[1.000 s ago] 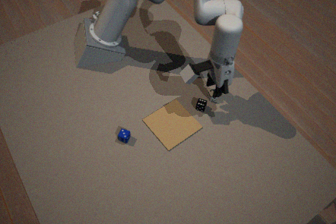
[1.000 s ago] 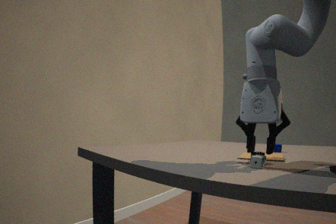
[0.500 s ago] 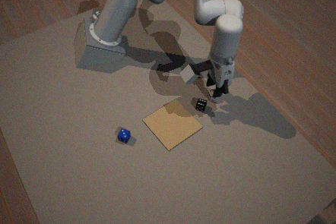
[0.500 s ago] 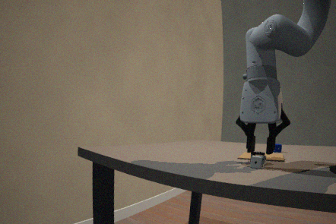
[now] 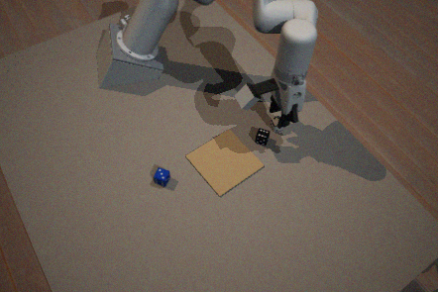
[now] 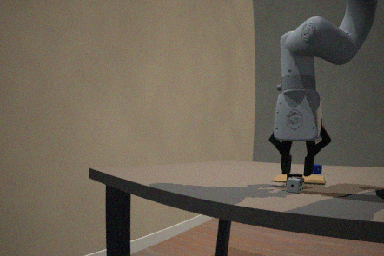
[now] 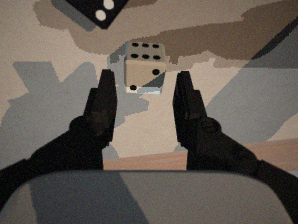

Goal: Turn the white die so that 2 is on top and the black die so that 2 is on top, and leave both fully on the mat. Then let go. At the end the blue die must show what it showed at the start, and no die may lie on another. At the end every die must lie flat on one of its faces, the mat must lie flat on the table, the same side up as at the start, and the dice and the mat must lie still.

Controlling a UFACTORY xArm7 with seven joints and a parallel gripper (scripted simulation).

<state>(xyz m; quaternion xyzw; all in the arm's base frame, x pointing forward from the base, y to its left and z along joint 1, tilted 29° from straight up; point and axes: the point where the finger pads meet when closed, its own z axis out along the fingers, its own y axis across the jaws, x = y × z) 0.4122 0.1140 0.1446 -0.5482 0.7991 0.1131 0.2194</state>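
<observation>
The white die lies 40 mm below my hand. From my hand the other things lie so: blue die 50 mm behind, 330 mm to the right, 40 mm below; then black die 10 mm ahead, 60 mm to the right, 40 mm below; then tan mat 180 mm to the right, 50 mm below.
</observation>
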